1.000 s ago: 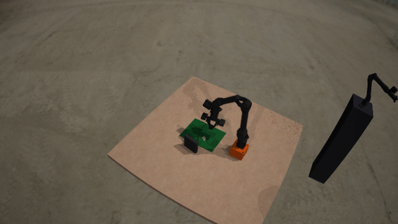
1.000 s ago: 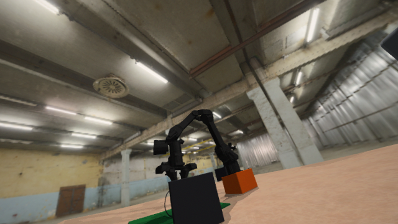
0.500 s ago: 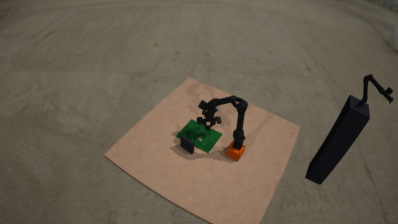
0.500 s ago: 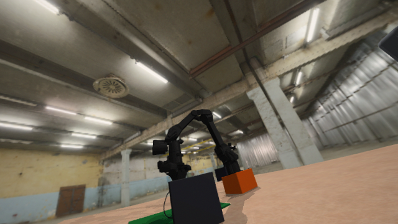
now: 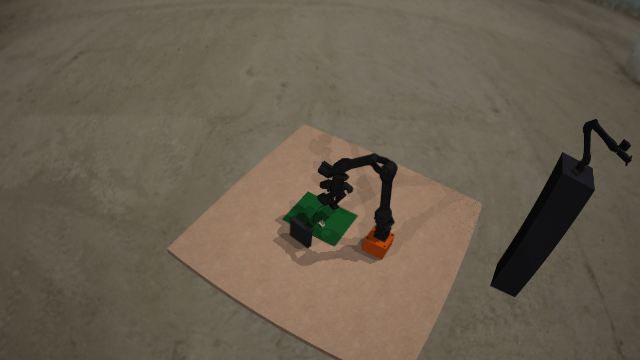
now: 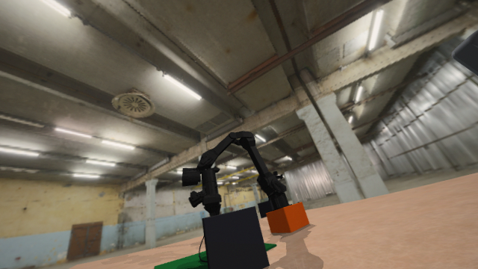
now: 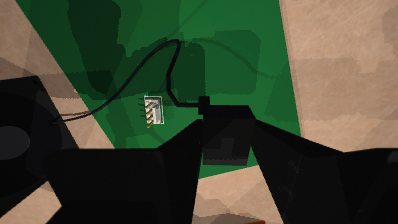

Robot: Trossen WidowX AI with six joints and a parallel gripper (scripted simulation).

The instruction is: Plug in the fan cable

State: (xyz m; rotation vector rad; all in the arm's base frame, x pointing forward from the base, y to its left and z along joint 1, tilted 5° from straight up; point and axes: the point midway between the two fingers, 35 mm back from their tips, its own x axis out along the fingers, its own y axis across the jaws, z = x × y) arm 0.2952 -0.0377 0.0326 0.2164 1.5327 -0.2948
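The green board is 4 cm ahead of my gripper tip, 4 cm to the left of it and 9 cm below it. Also, from my gripper tip: black fan (4 cm ahead, 22 cm to the left, 2 cm below); then black fan plug (1 cm behind); then white four-pin header (1 cm ahead, 8 cm to the left, 8 cm below).
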